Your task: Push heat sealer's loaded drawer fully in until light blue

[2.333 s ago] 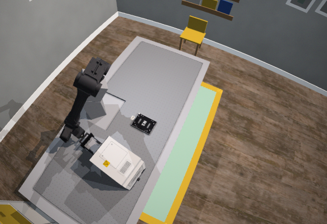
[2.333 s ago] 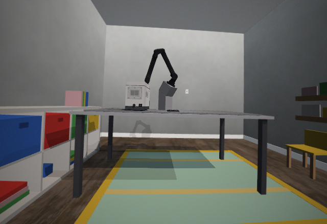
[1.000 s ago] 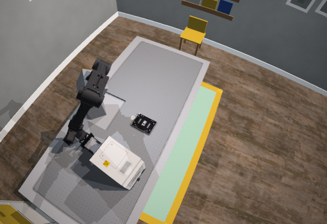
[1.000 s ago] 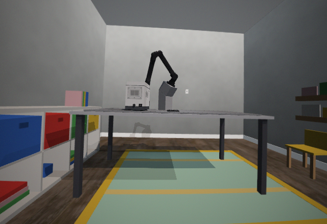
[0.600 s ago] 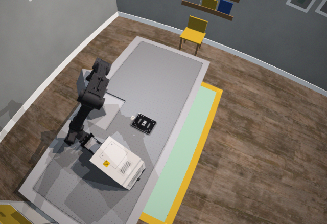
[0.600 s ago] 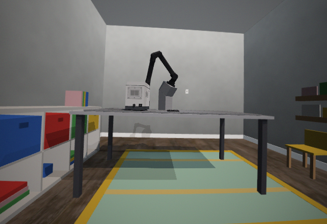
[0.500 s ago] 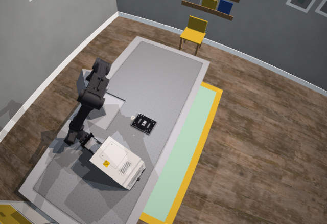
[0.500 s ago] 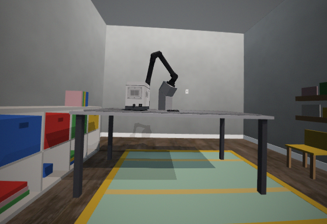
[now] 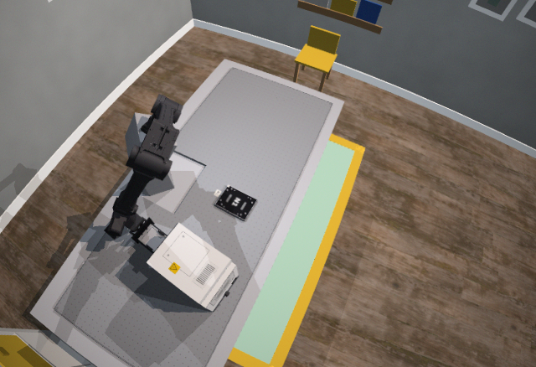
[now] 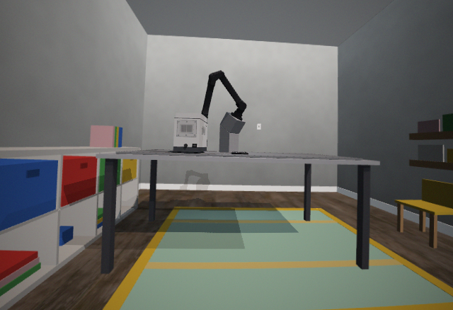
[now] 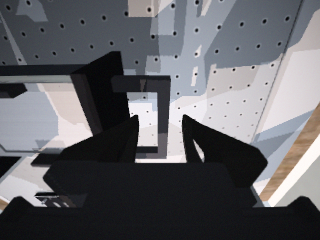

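My hand is 10 cm short of the dark sealer drawer, 1 cm to the left of it and 1 cm above it.
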